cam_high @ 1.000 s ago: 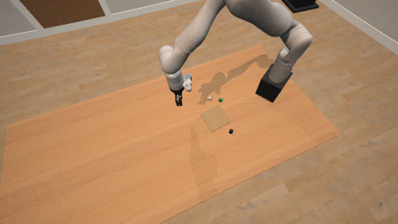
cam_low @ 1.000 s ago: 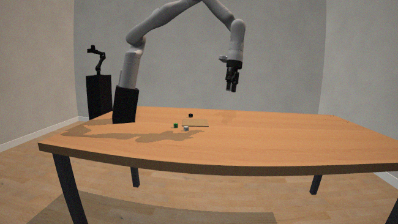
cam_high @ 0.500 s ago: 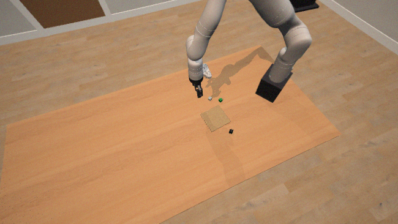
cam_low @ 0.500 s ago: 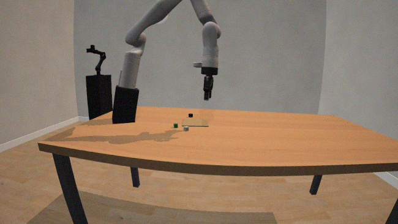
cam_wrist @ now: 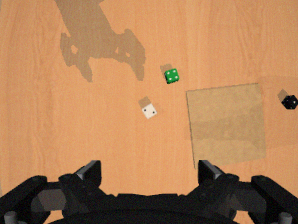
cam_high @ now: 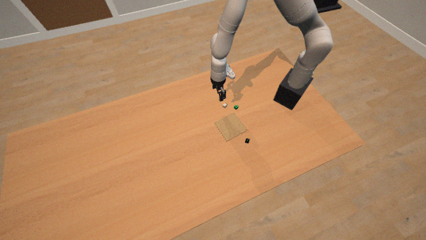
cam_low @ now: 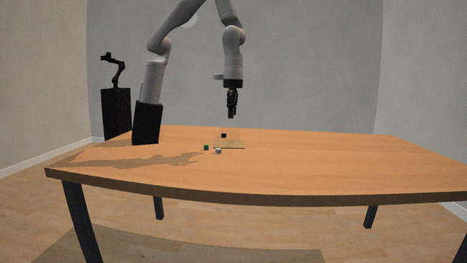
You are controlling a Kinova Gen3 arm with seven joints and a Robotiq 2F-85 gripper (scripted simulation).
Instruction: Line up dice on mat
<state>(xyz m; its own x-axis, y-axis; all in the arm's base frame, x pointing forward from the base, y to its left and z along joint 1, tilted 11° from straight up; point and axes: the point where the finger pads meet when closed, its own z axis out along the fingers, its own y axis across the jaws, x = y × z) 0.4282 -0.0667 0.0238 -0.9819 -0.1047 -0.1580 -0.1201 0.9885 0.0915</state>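
The white die is 150 mm below my hand, 50 mm behind it and 10 mm to the right of it. Also, from my hand: black die (250 mm to the left, 150 mm below, 100 mm behind); tan mat (160 mm below, 140 mm to the left, 40 mm behind); green die (150 mm below, 120 mm behind, 20 mm to the left).
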